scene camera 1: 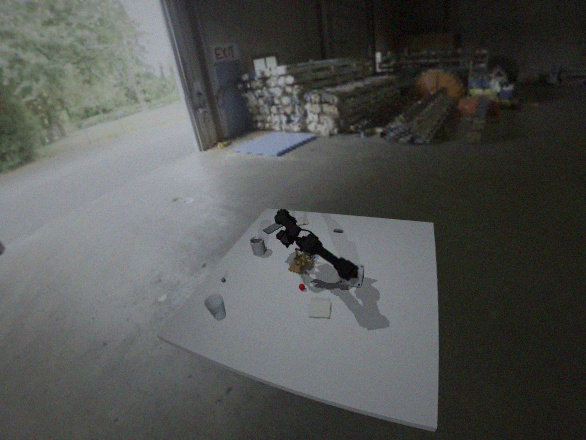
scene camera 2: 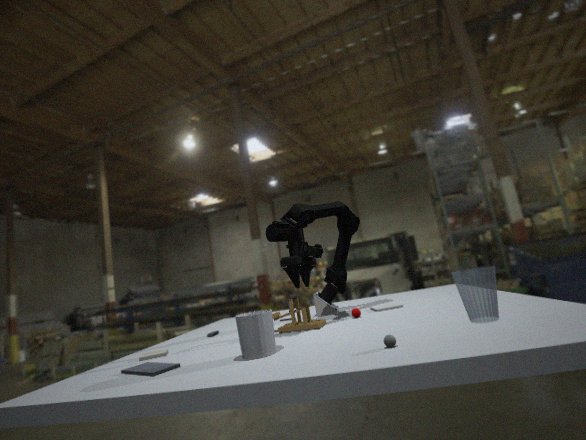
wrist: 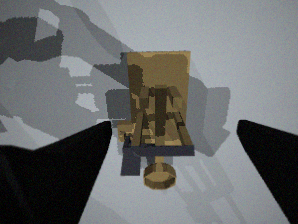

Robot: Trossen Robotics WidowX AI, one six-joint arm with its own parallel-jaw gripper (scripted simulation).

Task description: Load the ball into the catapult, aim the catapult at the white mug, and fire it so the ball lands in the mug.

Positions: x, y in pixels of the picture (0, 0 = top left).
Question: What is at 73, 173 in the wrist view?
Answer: My gripper.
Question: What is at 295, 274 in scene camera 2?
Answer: My gripper.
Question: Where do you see a see-through tapered cup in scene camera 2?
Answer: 477, 287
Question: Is my gripper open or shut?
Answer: Open.
